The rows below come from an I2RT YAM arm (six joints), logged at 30 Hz.
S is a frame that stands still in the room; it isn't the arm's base.
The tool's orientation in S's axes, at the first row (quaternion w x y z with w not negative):
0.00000, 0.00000, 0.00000, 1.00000
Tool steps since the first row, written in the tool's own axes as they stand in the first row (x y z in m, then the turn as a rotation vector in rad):
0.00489, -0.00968, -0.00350, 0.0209, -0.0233, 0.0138
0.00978, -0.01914, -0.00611, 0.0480, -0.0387, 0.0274
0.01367, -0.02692, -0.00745, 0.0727, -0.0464, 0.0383
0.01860, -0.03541, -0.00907, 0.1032, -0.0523, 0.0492
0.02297, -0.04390, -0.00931, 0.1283, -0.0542, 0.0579
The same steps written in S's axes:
-0.00489, 0.00968, -0.00350, -0.0209, 0.0233, 0.0138
-0.00978, 0.01914, -0.00611, -0.0480, 0.0387, 0.0274
-0.01367, 0.02692, -0.00745, -0.0727, 0.0464, 0.0383
-0.01860, 0.03541, -0.00907, -0.1032, 0.0523, 0.0492
-0.02297, 0.04390, -0.00931, -0.1283, 0.0542, 0.0579

